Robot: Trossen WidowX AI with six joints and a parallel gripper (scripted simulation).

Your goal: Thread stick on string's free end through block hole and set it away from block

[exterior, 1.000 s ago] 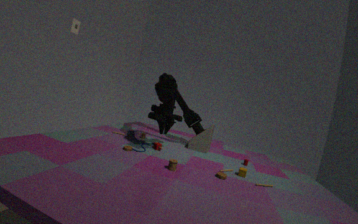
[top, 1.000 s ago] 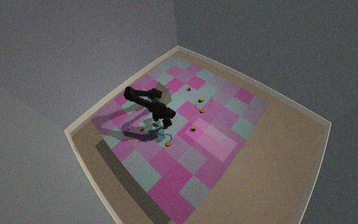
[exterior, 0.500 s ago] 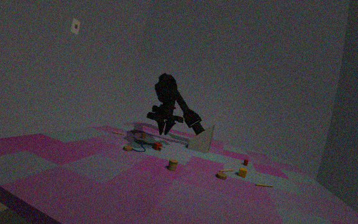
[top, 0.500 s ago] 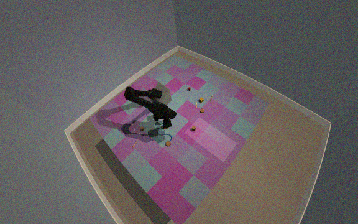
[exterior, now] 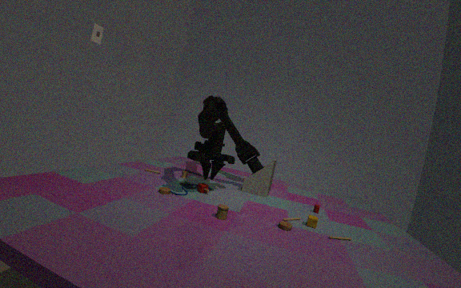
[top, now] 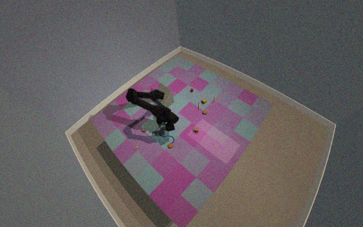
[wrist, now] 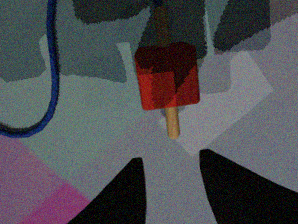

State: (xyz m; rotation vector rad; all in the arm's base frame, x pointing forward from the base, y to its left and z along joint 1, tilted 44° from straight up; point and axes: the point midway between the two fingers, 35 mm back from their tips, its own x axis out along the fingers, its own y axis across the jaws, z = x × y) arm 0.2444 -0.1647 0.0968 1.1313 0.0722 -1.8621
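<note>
Right now my gripper tip is 4 cm above the red block, 2 cm to the left of it and 2 cm past it. Round my gripper tip: yellow cube 39 cm to the left, 9 cm ahead, 4 cm below.
</note>
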